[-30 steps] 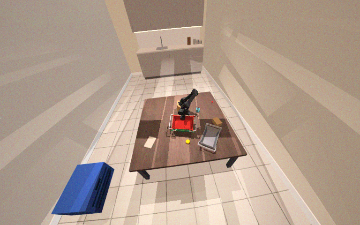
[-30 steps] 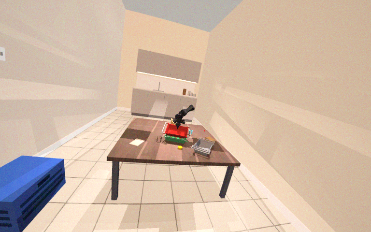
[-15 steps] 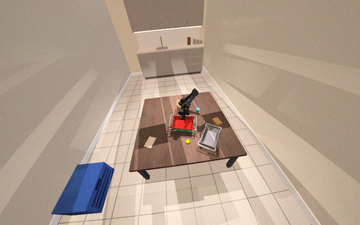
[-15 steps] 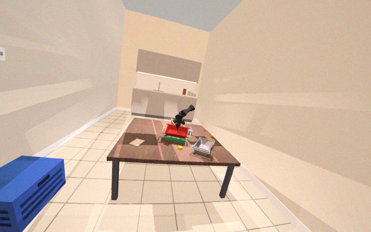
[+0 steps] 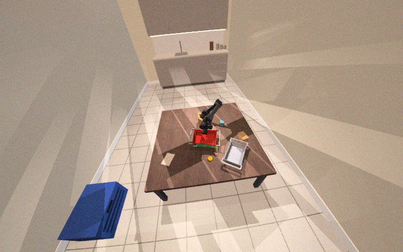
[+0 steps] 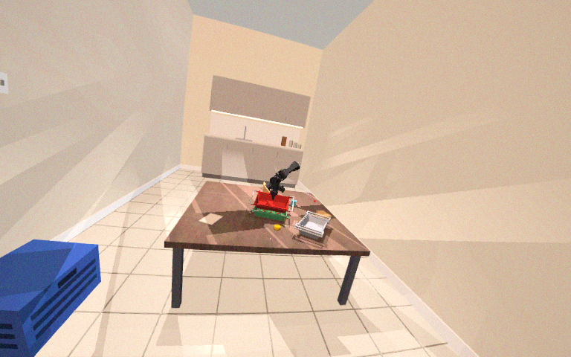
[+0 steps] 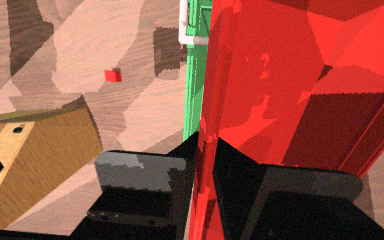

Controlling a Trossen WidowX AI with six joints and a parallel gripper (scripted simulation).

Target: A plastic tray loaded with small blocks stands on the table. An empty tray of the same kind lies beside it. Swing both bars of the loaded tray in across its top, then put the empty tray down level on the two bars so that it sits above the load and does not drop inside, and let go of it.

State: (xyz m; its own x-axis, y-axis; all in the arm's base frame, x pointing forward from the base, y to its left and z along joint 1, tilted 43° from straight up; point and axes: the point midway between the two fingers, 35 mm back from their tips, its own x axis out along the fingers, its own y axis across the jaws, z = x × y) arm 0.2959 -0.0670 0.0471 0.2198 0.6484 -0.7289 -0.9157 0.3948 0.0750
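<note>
My gripper tip is 80 mm short of the red tray, 30 mm to the left of it and 10 mm below it. Also, from my gripper tip: cyan cube: 280 mm to the left, 210 mm behind, 90 mm below; then small red block: 130 mm behind, 110 mm below, 90 mm to the left; then yellow disc: 290 mm ahead, 110 mm below, 20 mm to the right.
</note>
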